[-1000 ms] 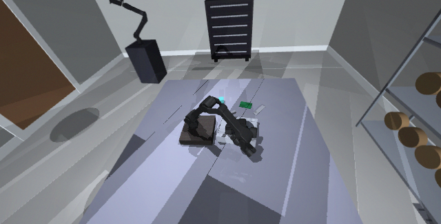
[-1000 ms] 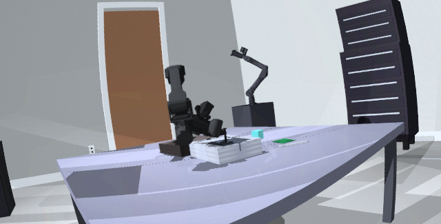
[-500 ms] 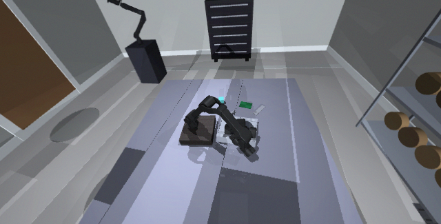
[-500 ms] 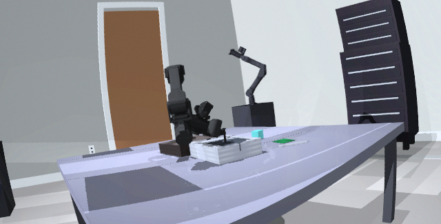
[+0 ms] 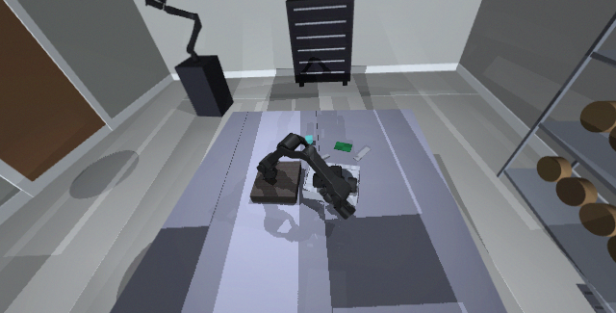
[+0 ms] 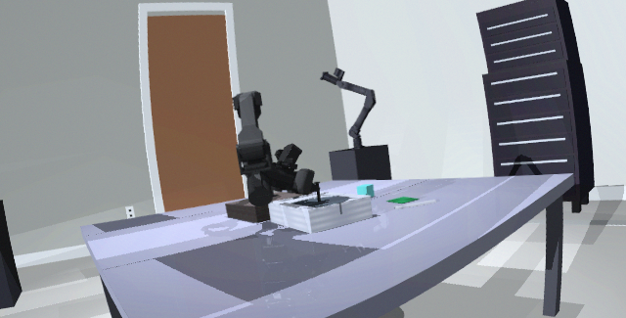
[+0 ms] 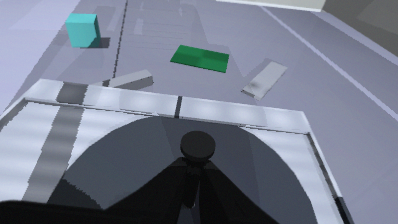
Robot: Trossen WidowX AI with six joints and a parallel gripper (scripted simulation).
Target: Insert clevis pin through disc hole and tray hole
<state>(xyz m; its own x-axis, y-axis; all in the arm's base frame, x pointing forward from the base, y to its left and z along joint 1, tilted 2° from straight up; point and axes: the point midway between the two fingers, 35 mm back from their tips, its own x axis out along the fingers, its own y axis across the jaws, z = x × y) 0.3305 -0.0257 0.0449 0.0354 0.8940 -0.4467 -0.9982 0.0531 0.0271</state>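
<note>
The steel tray is 20 mm behind my gripper tip and 50 mm below it. Also, from my gripper tip: disc 30 mm below; then pale flat bar 120 mm ahead, 240 mm to the left, 90 mm below; then clevis pin 10 mm below.
</note>
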